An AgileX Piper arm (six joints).
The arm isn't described. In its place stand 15 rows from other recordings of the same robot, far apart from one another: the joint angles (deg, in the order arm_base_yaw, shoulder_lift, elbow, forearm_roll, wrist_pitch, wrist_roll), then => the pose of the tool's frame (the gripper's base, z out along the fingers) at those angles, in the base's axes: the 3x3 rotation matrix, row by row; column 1 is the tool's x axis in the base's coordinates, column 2 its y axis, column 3 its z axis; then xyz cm.
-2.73, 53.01, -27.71, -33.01, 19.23, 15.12 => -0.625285 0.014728 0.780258; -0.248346 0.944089 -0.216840; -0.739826 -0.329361 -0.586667; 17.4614 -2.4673 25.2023
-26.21, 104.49, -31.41, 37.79, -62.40, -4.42 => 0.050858 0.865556 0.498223; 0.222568 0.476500 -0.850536; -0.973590 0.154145 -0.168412; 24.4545 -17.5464 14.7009
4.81, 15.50, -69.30, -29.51, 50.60, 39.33 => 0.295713 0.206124 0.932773; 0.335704 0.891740 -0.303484; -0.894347 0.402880 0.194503; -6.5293 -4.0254 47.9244
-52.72, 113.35, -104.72, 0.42, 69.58, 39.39 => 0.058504 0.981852 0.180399; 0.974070 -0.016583 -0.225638; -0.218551 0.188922 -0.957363; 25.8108 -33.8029 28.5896
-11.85, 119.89, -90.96, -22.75, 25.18, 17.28 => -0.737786 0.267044 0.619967; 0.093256 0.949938 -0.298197; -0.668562 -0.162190 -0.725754; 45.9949 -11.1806 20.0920
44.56, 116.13, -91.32, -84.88, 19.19, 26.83 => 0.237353 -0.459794 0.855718; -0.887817 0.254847 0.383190; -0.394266 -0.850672 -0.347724; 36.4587 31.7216 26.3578
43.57, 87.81, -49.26, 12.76, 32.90, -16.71 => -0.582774 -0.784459 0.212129; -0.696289 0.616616 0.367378; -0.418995 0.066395 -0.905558; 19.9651 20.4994 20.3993
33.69, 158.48, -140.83, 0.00, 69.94, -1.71 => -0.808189 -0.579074 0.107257; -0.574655 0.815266 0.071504; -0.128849 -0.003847 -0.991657; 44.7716 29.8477 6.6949
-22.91, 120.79, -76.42, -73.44, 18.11, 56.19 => -0.781772 0.360186 0.509017; 0.037142 0.841751 -0.538587; -0.622457 -0.402146 -0.671435; 40.1426 -19.9087 14.2654
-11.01, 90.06, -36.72, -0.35, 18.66, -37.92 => -0.828287 -0.408858 0.383114; -0.469571 0.879571 -0.076530; -0.305686 -0.243288 -0.920525; 25.2779 -4.9362 14.8859
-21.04, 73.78, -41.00, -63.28, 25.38, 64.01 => -0.563705 0.637875 0.524740; 0.270965 0.742952 -0.612047; -0.780266 -0.202828 -0.591647; 22.5352 -12.4013 25.3675
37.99, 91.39, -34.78, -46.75, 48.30, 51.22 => -0.897966 -0.274119 0.344262; -0.408644 0.809710 -0.421165; -0.163303 -0.518872 -0.839109; 20.3448 9.6100 14.5126
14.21, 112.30, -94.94, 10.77, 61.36, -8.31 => -0.911553 -0.337657 0.234646; -0.285869 0.930603 0.228598; -0.295550 0.141301 -0.944820; 40.1872 11.7159 25.1434
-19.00, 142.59, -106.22, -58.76, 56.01, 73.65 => -0.514243 0.857599 0.008833; 0.561085 0.344198 -0.752802; -0.648643 -0.382167 -0.658188; 44.8325 -22.2599 9.2220
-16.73, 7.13, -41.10, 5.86, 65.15, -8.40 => -0.439978 0.162338 0.883213; 0.024830 0.985348 -0.168741; -0.897665 -0.052312 -0.437562; -0.9925 1.1787 33.1332
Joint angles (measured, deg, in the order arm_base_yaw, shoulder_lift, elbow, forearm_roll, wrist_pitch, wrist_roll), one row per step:
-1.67, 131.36, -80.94, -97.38, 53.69, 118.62
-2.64, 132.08, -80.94, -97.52, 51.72, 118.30
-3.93, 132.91, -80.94, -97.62, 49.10, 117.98
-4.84, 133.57, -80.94, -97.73, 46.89, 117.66
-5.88, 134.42, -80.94, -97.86, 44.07, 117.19
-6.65, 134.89, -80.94, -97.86, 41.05, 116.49
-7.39, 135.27, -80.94, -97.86, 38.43, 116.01
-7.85, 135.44, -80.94, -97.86, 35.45, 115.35
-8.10, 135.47, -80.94, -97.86, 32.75, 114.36
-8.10, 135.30, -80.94, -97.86, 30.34, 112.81
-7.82, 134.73, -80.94, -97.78, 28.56, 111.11
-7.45, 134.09, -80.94, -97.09, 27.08, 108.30
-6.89, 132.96, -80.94, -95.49, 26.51, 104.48
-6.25, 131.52, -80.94, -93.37, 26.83, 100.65
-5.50, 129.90, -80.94, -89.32, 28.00, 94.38
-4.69, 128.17, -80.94, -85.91, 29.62, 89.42
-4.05, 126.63, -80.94, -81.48, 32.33, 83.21
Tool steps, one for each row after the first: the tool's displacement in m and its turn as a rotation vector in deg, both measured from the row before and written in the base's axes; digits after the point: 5 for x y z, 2 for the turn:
0.00010, -0.00577, -0.00752, 1.19, 1.18, 0.61
-0.00026, -0.00758, -0.00906, 1.73, 1.32, 0.69
-0.00014, -0.00490, -0.00729, 1.45, 1.08, 0.79
-0.00027, -0.00516, -0.00934, 1.88, 1.40, 1.14
0.00029, -0.00271, -0.00652, 2.00, 1.14, 1.55
-0.00001, -0.00279, -0.00535, 1.80, 0.83, 1.21
0.00086, -0.00007, -0.00386, 1.97, 0.72, 1.83
0.00114, 0.00136, -0.00239, 1.56, 0.74, 2.06
0.00158, 0.00304, -0.00044, 1.00, 0.83, 2.48
0.00205, 0.00446, 0.00331, 0.40, 0.45, 2.42
0.00169, 0.00482, 0.00386, -0.10, 0.87, 2.57
0.00138, 0.00510, 0.00806, -0.85, 0.76, 2.15
0.00076, 0.00458, 0.01086, -1.19, 0.39, 1.27
-0.00086, 0.00448, 0.01168, -1.81, 1.43, 0.94
-0.00125, 0.00453, 0.01285, -1.65, 0.88, 0.34
-0.00352, 0.00214, 0.01082, -2.07, 2.10, -0.52

